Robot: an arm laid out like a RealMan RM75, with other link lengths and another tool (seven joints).
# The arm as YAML. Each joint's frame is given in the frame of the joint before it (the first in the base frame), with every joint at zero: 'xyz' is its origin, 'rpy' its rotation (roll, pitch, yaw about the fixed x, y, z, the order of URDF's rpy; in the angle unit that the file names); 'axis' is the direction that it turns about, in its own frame. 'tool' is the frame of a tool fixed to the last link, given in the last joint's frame.
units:
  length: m
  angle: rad
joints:
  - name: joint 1
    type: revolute
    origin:
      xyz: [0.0, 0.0, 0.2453]
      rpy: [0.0, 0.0, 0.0]
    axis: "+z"
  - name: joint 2
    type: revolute
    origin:
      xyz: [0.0, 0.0, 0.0]
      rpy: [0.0, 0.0, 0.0]
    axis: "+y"
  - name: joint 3
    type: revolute
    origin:
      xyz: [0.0, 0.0, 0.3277]
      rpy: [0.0, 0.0, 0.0]
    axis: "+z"
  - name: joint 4
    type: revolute
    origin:
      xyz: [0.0, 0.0, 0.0]
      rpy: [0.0, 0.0, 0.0]
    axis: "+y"
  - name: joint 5
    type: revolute
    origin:
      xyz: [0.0, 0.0, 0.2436]
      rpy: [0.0, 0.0, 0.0]
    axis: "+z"
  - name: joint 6
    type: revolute
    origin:
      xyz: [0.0, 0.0, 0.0]
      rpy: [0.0, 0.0, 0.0]
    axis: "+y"
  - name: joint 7
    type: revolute
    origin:
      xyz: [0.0, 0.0, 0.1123]
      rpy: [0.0, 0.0, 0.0]
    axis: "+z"
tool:
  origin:
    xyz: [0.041, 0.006, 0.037]
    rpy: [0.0, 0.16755, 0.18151]
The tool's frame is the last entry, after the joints.
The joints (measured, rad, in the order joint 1, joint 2, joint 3, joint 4, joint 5, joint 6, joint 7), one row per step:
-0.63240 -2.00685 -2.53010 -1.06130 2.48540 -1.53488 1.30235
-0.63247 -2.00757 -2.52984 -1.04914 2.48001 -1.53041 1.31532
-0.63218 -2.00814 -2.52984 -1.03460 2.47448 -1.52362 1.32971
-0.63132 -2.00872 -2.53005 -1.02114 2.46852 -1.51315 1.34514
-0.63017 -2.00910 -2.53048 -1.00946 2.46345 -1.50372 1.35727
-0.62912 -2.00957 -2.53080 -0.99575 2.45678 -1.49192 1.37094
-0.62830 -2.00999 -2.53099 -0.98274 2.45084 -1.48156 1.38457
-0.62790 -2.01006 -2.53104 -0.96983 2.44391 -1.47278 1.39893
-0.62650 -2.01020 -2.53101 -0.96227 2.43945 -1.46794 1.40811
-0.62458 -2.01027 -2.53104 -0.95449 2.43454 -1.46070 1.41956
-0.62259 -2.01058 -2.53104 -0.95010 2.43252 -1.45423 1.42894
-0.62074 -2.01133 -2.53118 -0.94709 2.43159 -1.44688 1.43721
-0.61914 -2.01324 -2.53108 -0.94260 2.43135 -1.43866 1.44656
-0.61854 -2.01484 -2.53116 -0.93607 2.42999 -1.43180 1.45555
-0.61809 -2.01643 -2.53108 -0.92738 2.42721 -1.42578 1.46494
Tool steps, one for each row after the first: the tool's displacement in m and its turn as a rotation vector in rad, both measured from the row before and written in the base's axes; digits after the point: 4 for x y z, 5 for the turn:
-0.0008 -0.0003 -0.0029 -0.00458 -0.00391 -0.00747
-0.0014 -0.0003 -0.0031 -0.00372 -0.00389 -0.00690
-0.0016 0.0000 -0.0026 0.00077 -0.00209 -0.00760
-0.0017 -0.0001 -0.0021 0.00144 -0.00216 -0.00478
-0.0017 0.0001 -0.0024 0.00262 -0.00299 -0.00555
-0.0016 0.0000 -0.0024 0.00154 -0.00234 -0.00582
-0.0012 0.0000 -0.0023 0.00063 -0.00294 -0.00735
-0.0011 -0.0004 -0.0014 0.00013 -0.00184 -0.00395
-0.0014 -0.0004 -0.0013 0.00233 -0.00036 -0.00514
-0.0014 -0.0004 -0.0008 0.00284 0.00250 -0.00400
-0.0013 -0.0002 -0.0007 0.00409 0.00357 -0.00329
-0.0013 -0.0003 -0.0017 0.00266 0.00345 -0.00345
-0.0010 -0.0002 -0.0020 0.00080 0.00094 -0.00352
-0.0009 -0.0004 -0.0025 -0.00099 -0.00141 -0.00351

